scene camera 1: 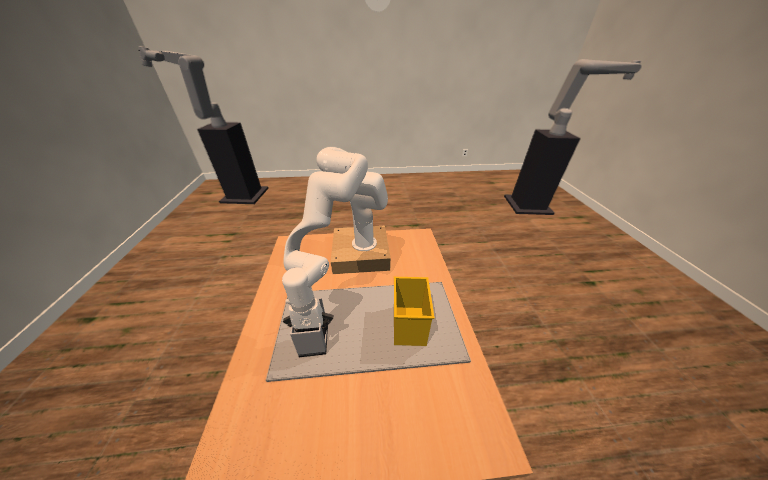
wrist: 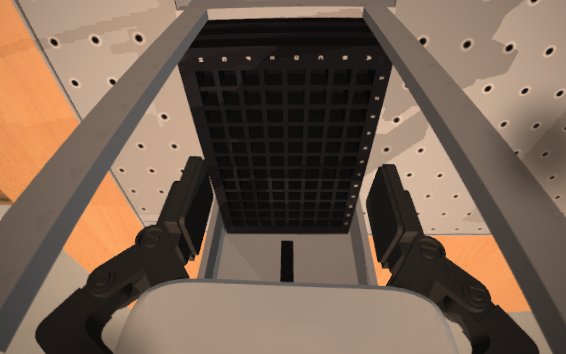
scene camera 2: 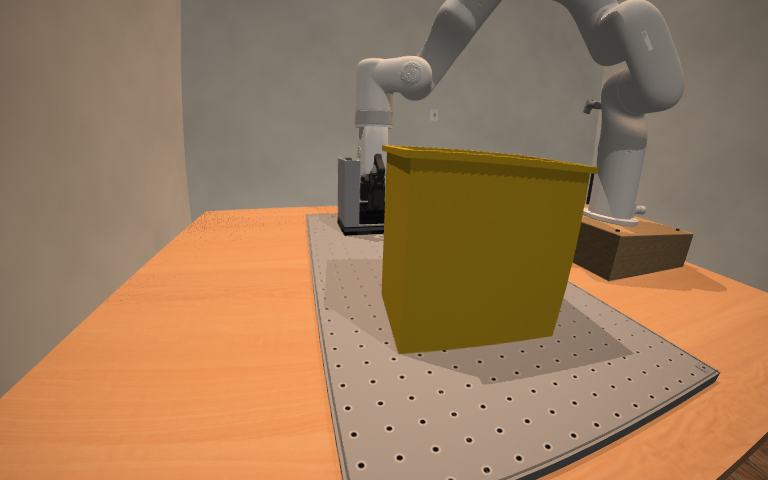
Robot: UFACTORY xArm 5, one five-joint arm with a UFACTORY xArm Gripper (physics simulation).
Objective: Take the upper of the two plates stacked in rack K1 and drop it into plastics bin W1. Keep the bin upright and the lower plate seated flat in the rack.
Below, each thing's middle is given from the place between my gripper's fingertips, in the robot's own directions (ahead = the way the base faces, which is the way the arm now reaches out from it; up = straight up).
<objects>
My hand is 36 cm to the right of the yellow plastics bin W1 (scene camera 2: pixel 478 246), 8 cm past it and 4 cm below it.
</objects>
